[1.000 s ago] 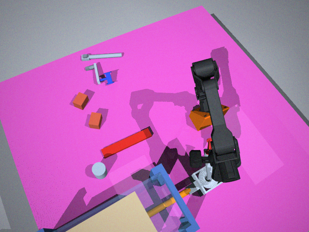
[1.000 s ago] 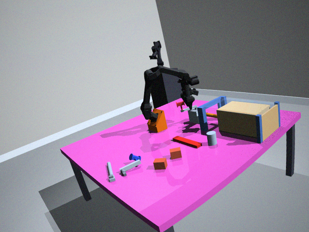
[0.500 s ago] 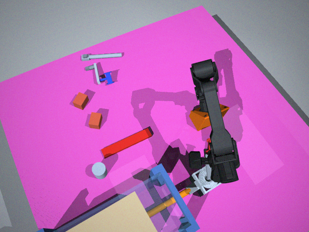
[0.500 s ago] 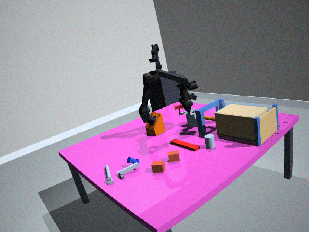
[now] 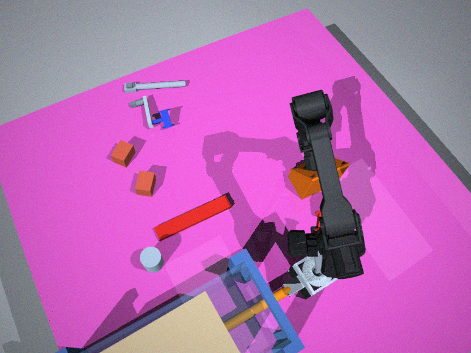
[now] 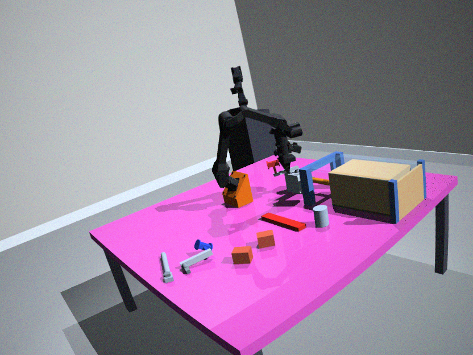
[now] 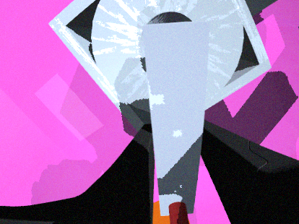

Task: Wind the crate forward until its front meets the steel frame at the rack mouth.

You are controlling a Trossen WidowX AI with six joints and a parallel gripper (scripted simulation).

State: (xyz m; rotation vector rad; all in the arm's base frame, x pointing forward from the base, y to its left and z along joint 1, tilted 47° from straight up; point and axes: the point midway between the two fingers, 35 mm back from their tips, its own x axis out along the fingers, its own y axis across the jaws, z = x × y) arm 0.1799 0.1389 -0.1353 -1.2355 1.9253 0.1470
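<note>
Right now my gripper tip is 60 mm above the grey winch, 30 mm to the right of it and 10 mm short of it. The rest, counted from my gripper tip: red knob 50 mm to the right, 40 mm behind, 40 mm above; then winch handle 20 mm to the right, 20 mm above, 10 mm behind; then blue steel frame 190 mm ahead, 20 mm to the left, 10 mm above.
</note>
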